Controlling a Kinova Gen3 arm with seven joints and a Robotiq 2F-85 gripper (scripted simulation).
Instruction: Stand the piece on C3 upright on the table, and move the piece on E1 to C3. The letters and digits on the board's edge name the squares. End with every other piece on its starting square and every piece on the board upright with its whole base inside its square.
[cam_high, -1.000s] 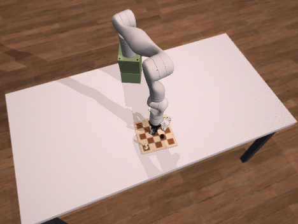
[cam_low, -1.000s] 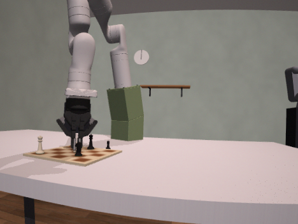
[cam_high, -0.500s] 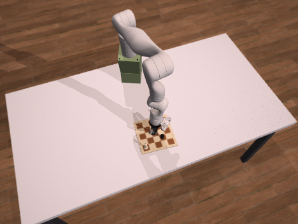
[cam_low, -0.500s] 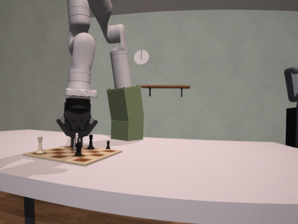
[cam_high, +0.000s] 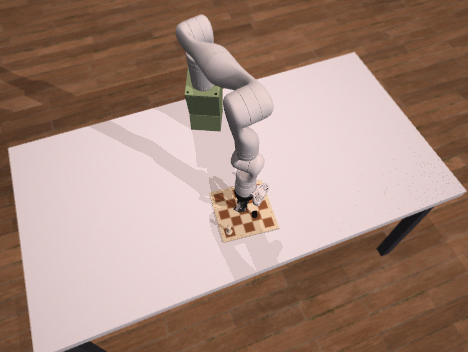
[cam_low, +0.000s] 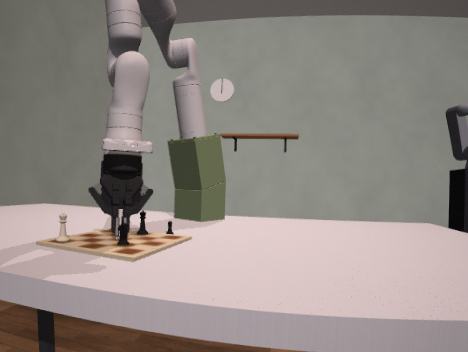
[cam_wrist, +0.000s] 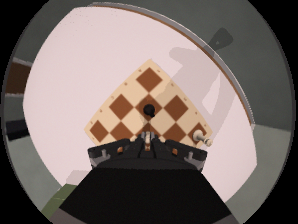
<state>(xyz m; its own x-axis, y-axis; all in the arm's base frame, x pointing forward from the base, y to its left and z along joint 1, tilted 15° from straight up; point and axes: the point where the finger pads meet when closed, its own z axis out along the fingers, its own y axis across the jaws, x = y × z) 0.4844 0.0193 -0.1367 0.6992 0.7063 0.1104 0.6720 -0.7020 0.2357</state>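
The white pawn is 1 cm below my hand. Round my hand: black pawn (14 cm behind, 4 cm to the left, 2 cm below); then black piece (8 cm behind); then chessboard (3 cm below).
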